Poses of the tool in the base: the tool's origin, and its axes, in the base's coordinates. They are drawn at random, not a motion.
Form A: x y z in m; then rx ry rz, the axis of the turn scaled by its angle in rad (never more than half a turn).
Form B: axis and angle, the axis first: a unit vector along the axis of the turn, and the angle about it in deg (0 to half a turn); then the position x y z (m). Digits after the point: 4 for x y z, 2 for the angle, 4 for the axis.
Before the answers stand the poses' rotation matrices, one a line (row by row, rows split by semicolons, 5 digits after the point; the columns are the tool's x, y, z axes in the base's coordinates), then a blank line. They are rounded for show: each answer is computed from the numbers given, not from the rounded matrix.
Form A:
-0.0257 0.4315 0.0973 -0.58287 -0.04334 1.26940
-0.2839 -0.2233 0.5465 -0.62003 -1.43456 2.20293
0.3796 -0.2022 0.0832 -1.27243 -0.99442 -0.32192
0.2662 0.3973 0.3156 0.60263 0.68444 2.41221
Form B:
0.31640 -0.88403 -0.34407; 0.90544 0.17323 0.38752; -0.28298 -0.43415 0.85524
-0.80413 -0.11565 -0.58309; 0.58005 -0.36725 -0.72710; -0.13005 -0.92291 0.36239
0.56655 0.69695 -0.43964; 0.30709 0.31652 0.89751; 0.76467 -0.64349 -0.03470
-0.74499 -0.38457 0.54506; 0.61353 -0.71577 0.33356; 0.26186 0.58291 0.76919

-0.4171 -0.0310 0.9083 80.07 -0.0257 0.4315 0.0973
-0.2296 -0.5311 0.8156 154.75 -0.2839 -0.2233 0.5465
-0.7727 -0.6039 -0.1955 94.35 0.3796 -0.2022 0.0832
0.2337 0.2654 0.9354 147.76 0.2662 0.3973 0.3156

